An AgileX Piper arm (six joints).
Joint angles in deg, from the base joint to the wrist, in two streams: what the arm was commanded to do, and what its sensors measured. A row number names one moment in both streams.
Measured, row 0:
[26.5, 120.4, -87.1, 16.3, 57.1, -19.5]
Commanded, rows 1 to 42:
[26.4, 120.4, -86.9, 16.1, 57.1, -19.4]
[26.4, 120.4, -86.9, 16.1, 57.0, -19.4]
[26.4, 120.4, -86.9, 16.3, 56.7, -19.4]
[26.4, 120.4, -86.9, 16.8, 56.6, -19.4]
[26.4, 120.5, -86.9, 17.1, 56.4, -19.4]
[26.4, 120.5, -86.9, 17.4, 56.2, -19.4]
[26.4, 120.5, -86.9, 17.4, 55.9, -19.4]
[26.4, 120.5, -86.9, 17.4, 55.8, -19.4]
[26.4, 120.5, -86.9, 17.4, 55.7, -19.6]
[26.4, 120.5, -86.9, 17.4, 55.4, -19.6]
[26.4, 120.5, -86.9, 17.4, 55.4, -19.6]
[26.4, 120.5, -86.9, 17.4, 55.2, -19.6]
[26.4, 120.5, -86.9, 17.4, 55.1, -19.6]
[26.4, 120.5, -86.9, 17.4, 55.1, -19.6]
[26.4, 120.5, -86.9, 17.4, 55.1, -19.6]
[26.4, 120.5, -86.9, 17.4, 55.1, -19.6]
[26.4, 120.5, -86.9, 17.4, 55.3, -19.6]
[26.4, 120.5, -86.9, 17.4, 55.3, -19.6]
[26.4, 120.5, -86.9, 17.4, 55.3, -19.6]
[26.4, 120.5, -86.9, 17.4, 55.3, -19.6]
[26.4, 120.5, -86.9, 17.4, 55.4, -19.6]
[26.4, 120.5, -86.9, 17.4, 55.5, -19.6]
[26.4, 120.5, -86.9, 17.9, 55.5, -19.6]
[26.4, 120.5, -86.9, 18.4, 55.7, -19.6]
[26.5, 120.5, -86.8, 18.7, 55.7, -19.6]
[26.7, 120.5, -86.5, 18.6, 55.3, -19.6]
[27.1, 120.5, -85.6, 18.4, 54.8, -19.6]
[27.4, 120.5, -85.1, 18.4, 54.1, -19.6]
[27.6, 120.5, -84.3, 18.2, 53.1, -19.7]
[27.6, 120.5, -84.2, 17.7, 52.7, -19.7]
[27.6, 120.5, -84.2, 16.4, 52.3, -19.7]
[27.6, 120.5, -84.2, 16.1, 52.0, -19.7]
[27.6, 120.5, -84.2, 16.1, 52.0, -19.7]
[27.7, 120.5, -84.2, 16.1, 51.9, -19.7]
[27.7, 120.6, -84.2, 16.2, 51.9, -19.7]
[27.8, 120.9, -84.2, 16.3, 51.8, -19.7]
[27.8, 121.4, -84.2, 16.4, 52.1, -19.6]
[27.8, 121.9, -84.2, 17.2, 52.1, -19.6]
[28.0, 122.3, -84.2, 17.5, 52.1, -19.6]
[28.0, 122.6, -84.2, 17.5, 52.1, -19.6]
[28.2, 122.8, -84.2, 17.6, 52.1, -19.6]
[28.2, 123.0, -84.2, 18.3, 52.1, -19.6]
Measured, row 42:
[27.9, 122.2, -84.5, 17.0, 52.3, -19.5]
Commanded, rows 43 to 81:
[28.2, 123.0, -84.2, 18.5, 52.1, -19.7]
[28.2, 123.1, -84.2, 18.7, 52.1, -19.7]
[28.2, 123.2, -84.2, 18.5, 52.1, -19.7]
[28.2, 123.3, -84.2, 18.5, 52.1, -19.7]
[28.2, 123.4, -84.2, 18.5, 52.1, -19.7]
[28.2, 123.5, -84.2, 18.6, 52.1, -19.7]
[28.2, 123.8, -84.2, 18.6, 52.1, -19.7]
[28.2, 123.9, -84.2, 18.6, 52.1, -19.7]
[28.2, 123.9, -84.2, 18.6, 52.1, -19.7]
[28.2, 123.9, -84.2, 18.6, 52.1, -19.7]
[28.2, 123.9, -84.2, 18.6, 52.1, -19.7]
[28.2, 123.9, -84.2, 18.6, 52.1, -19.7]
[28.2, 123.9, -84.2, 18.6, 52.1, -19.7]
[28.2, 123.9, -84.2, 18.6, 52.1, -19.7]
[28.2, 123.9, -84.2, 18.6, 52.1, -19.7]
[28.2, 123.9, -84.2, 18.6, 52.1, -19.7]
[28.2, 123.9, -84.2, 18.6, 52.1, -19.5]
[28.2, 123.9, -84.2, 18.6, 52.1, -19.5]
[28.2, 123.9, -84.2, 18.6, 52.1, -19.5]
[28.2, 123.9, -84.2, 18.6, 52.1, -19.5]
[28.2, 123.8, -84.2, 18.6, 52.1, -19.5]
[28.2, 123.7, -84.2, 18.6, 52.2, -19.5]
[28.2, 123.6, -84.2, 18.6, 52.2, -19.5]
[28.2, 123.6, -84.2, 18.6, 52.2, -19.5]
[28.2, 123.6, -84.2, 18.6, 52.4, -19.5]
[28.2, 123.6, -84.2, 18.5, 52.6, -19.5]
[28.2, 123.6, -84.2, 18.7, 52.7, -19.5]
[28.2, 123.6, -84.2, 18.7, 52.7, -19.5]
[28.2, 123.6, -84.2, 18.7, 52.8, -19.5]
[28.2, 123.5, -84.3, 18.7, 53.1, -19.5]
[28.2, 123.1, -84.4, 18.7, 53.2, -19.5]
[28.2, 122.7, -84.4, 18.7, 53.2, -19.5]
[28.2, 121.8, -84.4, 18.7, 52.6, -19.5]
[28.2, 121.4, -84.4, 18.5, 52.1, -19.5]
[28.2, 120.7, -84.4, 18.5, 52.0, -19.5]
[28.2, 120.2, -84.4, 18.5, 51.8, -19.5]
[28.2, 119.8, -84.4, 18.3, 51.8, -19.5]
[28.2, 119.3, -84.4, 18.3, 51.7, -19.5]
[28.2, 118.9, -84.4, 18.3, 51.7, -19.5]
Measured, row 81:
[28.2, 121.0, -84.5, 18.9, 52.2, -19.3]
